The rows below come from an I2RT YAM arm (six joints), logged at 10 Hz.
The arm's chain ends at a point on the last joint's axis. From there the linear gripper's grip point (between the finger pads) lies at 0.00 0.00 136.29 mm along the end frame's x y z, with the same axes.
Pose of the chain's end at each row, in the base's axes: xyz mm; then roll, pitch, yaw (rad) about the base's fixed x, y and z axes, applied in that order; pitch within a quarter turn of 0, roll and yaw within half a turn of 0:
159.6 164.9 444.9 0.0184 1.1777 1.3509
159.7 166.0 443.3 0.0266 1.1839 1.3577
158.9 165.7 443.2 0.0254 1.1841 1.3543
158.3 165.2 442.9 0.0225 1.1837 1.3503
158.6 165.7 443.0 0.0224 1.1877 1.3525
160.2 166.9 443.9 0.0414 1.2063 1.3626
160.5 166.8 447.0 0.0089 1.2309 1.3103
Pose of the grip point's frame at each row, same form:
189.5 287.2 497.1 0.0184 1.1777 1.3509
189.9 288.6 494.7 0.0266 1.1839 1.3577
189.4 288.2 494.6 0.0254 1.1841 1.3543
188.9 287.6 494.3 0.0225 1.1837 1.3503
188.9 288.4 493.9 0.0224 1.1877 1.3525
192.0 290.2 492.4 0.0414 1.2063 1.3626
194.8 290.6 492.4 0.0089 1.2309 1.3103

